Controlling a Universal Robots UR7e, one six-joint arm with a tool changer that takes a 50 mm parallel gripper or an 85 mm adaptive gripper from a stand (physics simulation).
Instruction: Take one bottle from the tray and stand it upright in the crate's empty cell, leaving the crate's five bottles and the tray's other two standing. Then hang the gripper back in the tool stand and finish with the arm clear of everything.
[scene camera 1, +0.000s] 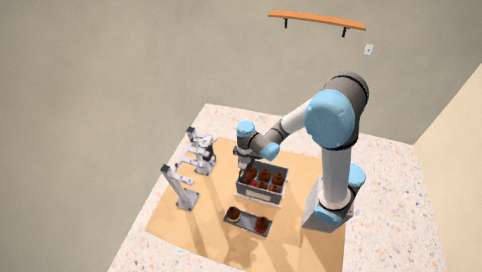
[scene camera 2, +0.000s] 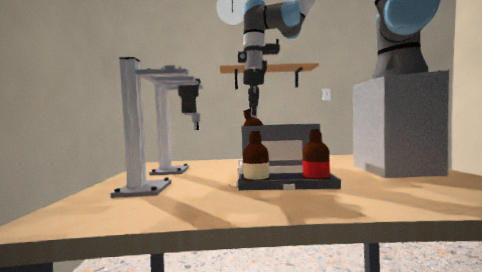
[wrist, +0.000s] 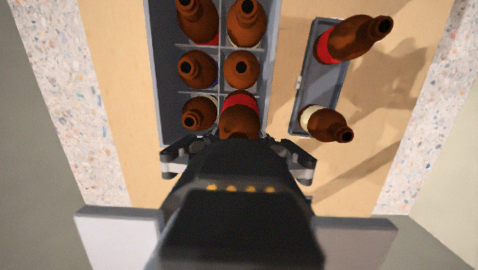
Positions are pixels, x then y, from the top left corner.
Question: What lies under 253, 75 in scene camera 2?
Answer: An adaptive gripper.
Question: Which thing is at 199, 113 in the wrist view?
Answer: A cream-label bottle.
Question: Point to a cream-label bottle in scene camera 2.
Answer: At 255, 156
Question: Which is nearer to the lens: the cream-label bottle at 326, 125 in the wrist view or the adaptive gripper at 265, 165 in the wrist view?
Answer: The adaptive gripper.
